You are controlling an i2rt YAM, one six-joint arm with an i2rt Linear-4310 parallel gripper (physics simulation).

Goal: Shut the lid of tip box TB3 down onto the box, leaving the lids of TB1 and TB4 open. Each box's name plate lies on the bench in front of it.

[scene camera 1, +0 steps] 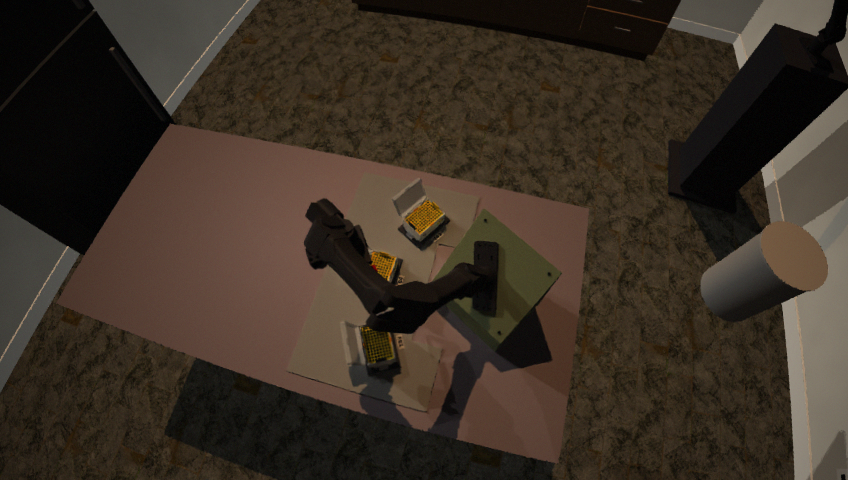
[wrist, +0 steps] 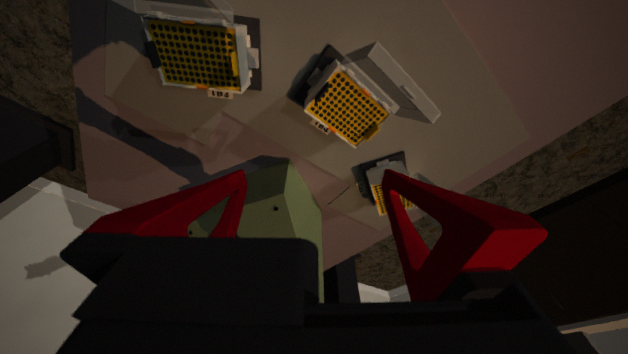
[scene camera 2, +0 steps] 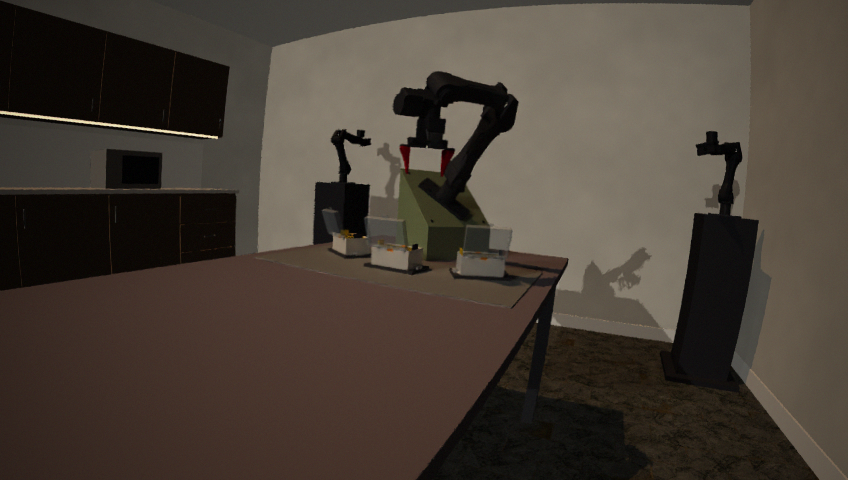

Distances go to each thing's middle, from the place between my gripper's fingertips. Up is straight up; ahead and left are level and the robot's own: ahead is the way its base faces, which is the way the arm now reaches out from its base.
Right now my hand is 33 cm to the left of the TB1 lid (scene camera 1: pixel 411 196), 16 cm above it and 1 cm past it.
